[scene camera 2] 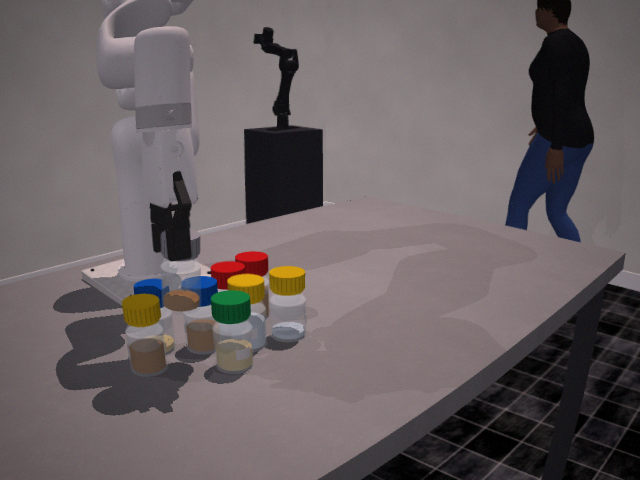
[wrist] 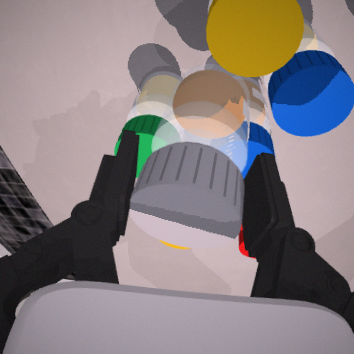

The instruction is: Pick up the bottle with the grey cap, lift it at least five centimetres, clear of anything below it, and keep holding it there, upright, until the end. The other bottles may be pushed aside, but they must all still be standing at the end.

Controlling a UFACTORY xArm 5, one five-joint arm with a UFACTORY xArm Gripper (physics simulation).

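Where they show: gripper, fingertip midpoint: point(scene camera 2: 172, 255) point(wrist: 193, 161); arm's base at its link origin: point(scene camera 2: 147, 271).
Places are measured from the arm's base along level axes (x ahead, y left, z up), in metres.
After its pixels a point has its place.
Observation:
The bottle with the grey cap point(scene camera 2: 180, 269) @(z 0.135, x 0.403, y -0.085 m) point(wrist: 187, 187) @(z 0.177, x 0.384, y -0.099 m) hangs in the air, about upright, with brown contents at its bottom. Its base shows at about the height of the neighbouring caps in the scene view. My gripper point(scene camera 2: 168, 252) @(z 0.150, x 0.382, y -0.087 m) point(wrist: 193, 161) @(z 0.150, x 0.382, y -0.087 m) is shut on its cap, one black finger on each side. Around it stand bottles with a dark yellow cap point(scene camera 2: 141, 310) @(z 0.083, x 0.387, y -0.141 m) point(wrist: 255, 35) @(z 0.087, x 0.360, y -0.132 m), a green cap point(scene camera 2: 230, 306) @(z 0.085, x 0.442, y -0.032 m) point(wrist: 145, 125) @(z 0.078, x 0.421, y -0.047 m), blue caps point(scene camera 2: 150, 287) @(z 0.087, x 0.319, y -0.102 m) point(scene camera 2: 202, 289) @(z 0.086, x 0.365, y -0.038 m) point(wrist: 310, 100) @(z 0.087, x 0.313, y -0.100 m), red caps point(scene camera 2: 227, 273) @(z 0.085, x 0.324, y 0.024 m) point(scene camera 2: 251, 262) @(z 0.086, x 0.299, y 0.080 m) and yellow caps point(scene camera 2: 246, 287) @(z 0.086, x 0.394, y 0.019 m) point(scene camera 2: 286, 280) @(z 0.083, x 0.396, y 0.085 m). They all look upright.
The bottles stand close together on the grey table point(scene camera 2: 413, 289) @(z -0.018, x 0.345, y 0.398 m). The table's edge runs along the right. A black pedestal point(scene camera 2: 283, 175) with a small black arm point(scene camera 2: 285, 77) and a person point(scene camera 2: 560, 93) are beyond the table.

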